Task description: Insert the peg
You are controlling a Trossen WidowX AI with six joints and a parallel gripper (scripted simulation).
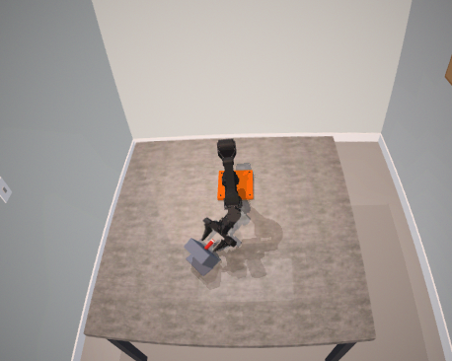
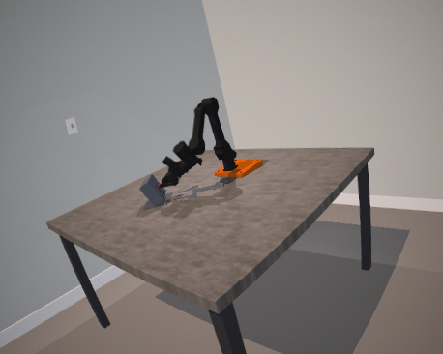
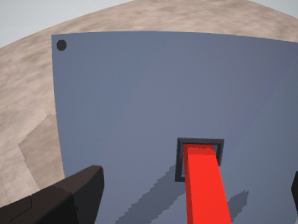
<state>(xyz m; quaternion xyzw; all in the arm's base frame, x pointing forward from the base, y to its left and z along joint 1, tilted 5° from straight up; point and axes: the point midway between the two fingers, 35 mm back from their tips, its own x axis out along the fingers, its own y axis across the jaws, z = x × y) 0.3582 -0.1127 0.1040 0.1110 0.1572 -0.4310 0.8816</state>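
My gripper tip is 1 cm past the peg and 1 cm to the right of it. The rest, counted from my gripper tip: sloped panel: 3 cm ahead, 3 cm to the right, 2 cm below.
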